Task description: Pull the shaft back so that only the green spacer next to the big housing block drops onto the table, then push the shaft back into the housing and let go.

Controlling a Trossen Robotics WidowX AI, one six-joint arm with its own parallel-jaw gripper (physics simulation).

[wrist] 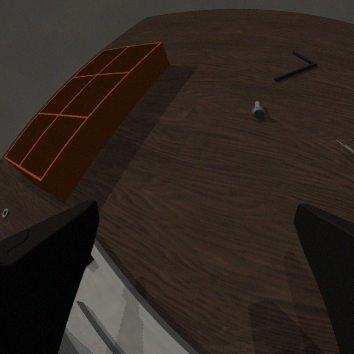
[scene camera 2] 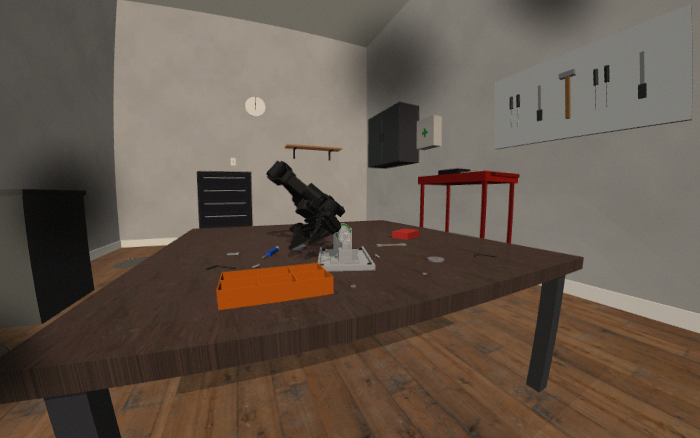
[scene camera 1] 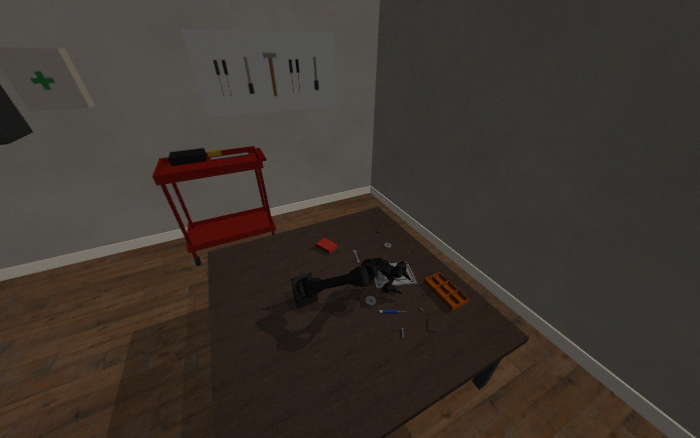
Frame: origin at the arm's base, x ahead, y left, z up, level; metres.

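Where they show: gripper, fingertip midpoint: (wrist: 202,213) (scene camera 2: 298,246) (scene camera 1: 406,287); arm's base, origin of the base link: (scene camera 1: 302,286).
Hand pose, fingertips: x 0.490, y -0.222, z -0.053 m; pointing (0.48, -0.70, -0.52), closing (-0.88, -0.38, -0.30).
Each offset is from my fingertips to the top centre of the thing.
The white housing block (scene camera 2: 342,242) stands upright on its white base plate (scene camera 1: 380,282) (scene camera 2: 356,268) (wrist: 112,290). A thin green arc @(0.013 m back, 0.144 m left, 0.054 m up) (scene camera 2: 344,225) shows at the top of the housing; I cannot tell which spacer it belongs to. The shaft and the green spacer beside the big block cannot be made out, and no loose green spacer can be made out on the table. My gripper (scene camera 1: 403,282) (scene camera 2: 310,242) (wrist: 202,213) is open and empty, low beside the housing. In the wrist view its fingers stand wide apart, with the left finger over the base plate. In scene camera 1 the arm hides the housing.
An orange compartment tray @(0.186 m ahead, 0.098 m right, 0.015 m down) (scene camera 1: 437,291) (scene camera 2: 276,296) (wrist: 120,102) stands beyond the base plate. A blue screwdriver @(0.130 m back, 0.063 m right, 0.032 m down) (scene camera 1: 388,311) (scene camera 2: 271,252), a bolt @(0.000 m ahead, 0.120 m right, 0.037 m down) (wrist: 258,111), a black hex key @(0.021 m back, 0.210 m right, 0.046 m down) (wrist: 300,73), a wrench @(0.083 m back, 0.381 m left, 0.043 m down) (scene camera 1: 356,256) and a red box @(0.209 m back, 0.556 m left, 0.020 m down) (scene camera 1: 326,244) (scene camera 2: 405,234) lie around on the table.
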